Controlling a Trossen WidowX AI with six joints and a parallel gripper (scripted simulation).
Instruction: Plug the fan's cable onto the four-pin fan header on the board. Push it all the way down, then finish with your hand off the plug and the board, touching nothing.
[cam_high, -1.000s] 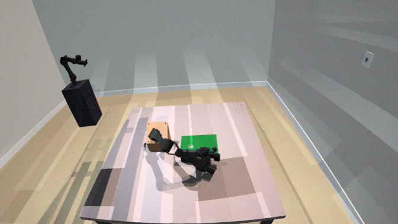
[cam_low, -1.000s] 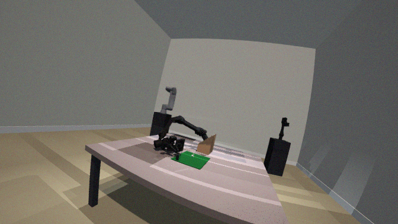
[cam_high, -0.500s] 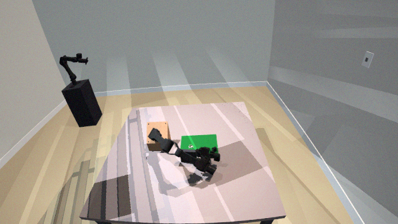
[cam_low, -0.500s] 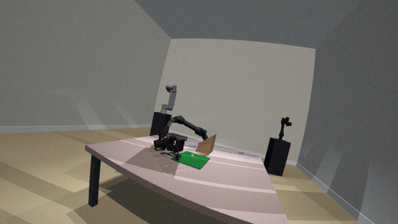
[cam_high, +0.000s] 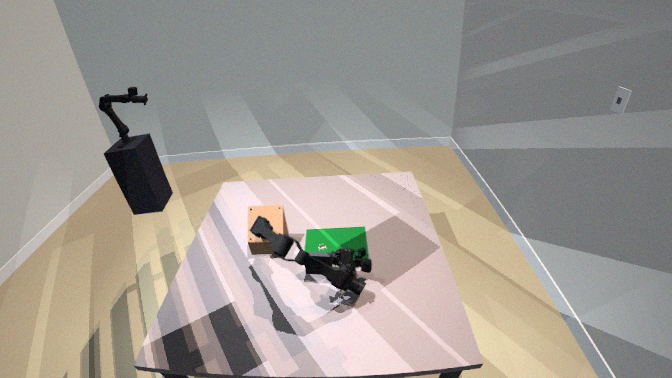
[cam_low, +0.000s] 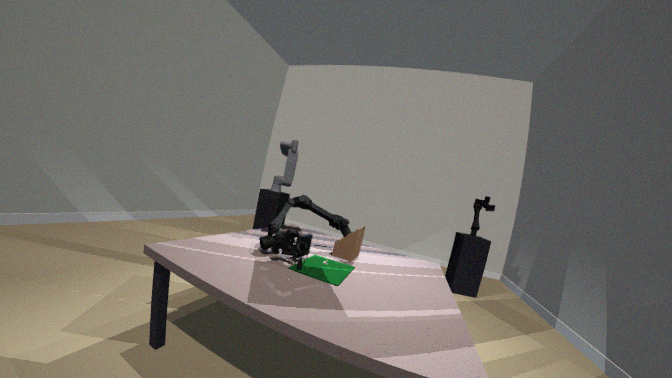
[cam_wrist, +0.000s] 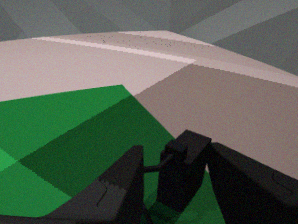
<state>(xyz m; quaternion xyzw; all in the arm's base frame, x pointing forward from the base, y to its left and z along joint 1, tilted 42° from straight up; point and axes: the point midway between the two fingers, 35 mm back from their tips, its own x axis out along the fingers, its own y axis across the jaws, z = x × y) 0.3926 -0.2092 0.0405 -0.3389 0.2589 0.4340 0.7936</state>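
The black fan plug lies 20 mm ahead of my gripper tip, 20 mm to the left of it and 40 mm below it. From my gripper tip the other things lie so: white four-pin fan header: 150 mm behind, 100 mm to the left, 60 mm below; then green board: 90 mm behind, 120 mm to the left, 70 mm below; then black fan: 180 mm behind, 40 mm to the right.
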